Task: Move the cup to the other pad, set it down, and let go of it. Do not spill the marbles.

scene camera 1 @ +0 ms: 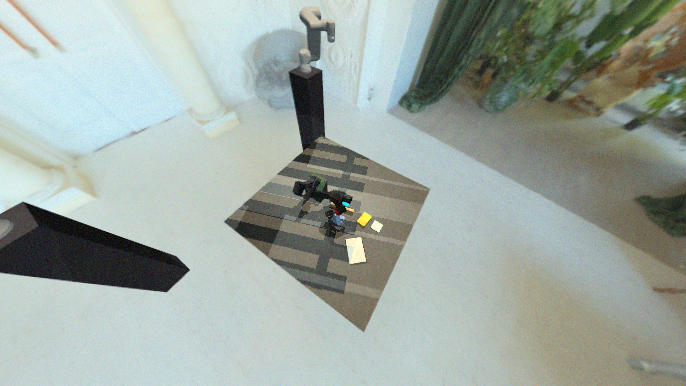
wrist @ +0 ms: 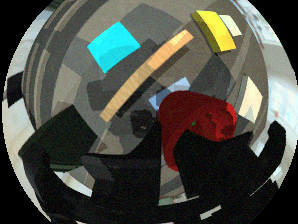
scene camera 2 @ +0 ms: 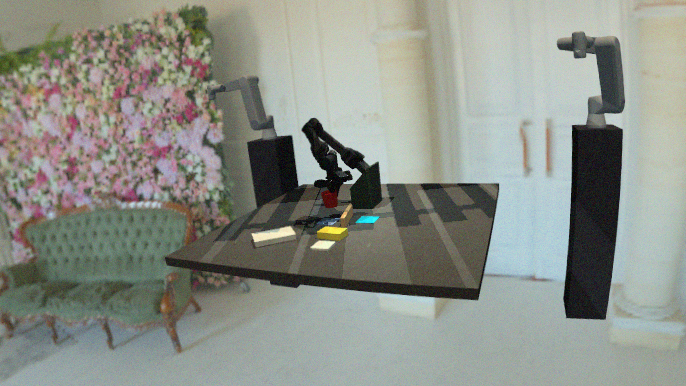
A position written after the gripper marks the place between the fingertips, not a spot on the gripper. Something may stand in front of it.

Note:
In view: the gripper [wrist: 163,125], a red cup [wrist: 216,121], a cream slab [wrist: 249,98], a yellow block [wrist: 213,27], a wooden bar [wrist: 146,69] and a cyan pad [wrist: 113,45].

